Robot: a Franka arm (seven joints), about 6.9 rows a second.
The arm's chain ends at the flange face. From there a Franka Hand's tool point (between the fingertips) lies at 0.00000 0.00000 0.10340 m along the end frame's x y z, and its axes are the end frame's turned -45 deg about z.
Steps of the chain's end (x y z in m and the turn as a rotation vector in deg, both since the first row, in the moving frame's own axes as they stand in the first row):
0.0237, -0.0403, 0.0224, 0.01, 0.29, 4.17
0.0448, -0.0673, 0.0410, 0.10, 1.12, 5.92
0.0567, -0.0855, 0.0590, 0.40, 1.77, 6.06
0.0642, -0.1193, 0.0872, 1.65, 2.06, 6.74
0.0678, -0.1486, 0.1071, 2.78, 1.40, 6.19
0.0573, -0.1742, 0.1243, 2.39, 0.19, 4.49
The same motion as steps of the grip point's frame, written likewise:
0.0456, -0.0114, 0.0224, -0.20, 0.21, 4.17
0.0808, -0.0145, 0.0410, -0.72, 0.86, 5.92
0.1032, -0.0185, 0.0589, -0.97, 1.53, 6.06
0.1344, -0.0382, 0.0871, -0.29, 2.62, 6.74
0.1584, -0.0586, 0.1069, 0.98, 2.96, 6.19
0.1671, -0.0853, 0.1242, 1.56, 1.82, 4.49

